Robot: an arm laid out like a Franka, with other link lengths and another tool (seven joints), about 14 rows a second.
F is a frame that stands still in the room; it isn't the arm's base.
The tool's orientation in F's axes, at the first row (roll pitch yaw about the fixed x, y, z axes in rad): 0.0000, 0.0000, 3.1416
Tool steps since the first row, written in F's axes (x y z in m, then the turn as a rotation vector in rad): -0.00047, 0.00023, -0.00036, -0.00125, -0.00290, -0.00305; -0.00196, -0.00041, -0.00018, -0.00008, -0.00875, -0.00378; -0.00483, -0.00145, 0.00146, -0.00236, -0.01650, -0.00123; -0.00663, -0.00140, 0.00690, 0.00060, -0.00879, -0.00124; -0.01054, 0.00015, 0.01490, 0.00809, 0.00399, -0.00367; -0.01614, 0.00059, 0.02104, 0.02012, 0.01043, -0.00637; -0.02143, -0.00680, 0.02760, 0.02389, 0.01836, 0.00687; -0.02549, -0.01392, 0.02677, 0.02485, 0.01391, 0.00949; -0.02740, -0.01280, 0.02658, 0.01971, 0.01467, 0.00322; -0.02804, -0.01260, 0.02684, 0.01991, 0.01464, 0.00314
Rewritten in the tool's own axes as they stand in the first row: 0.00047, -0.00023, -0.00036, 0.00125, 0.00290, -0.00305; 0.00196, 0.00041, -0.00018, 0.00008, 0.00875, -0.00378; 0.00483, 0.00145, 0.00146, 0.00236, 0.01650, -0.00123; 0.00663, 0.00140, 0.00690, -0.00060, 0.00879, -0.00124; 0.01054, -0.00015, 0.01490, -0.00809, -0.00399, -0.00367; 0.01614, -0.00059, 0.02104, -0.02012, -0.01043, -0.00637; 0.02143, 0.00680, 0.02760, -0.02389, -0.01836, 0.00687; 0.02549, 0.01392, 0.02677, -0.02485, -0.01391, 0.00949; 0.02740, 0.01280, 0.02658, -0.01971, -0.01467, 0.00322; 0.02804, 0.01260, 0.02684, -0.01991, -0.01464, 0.00314
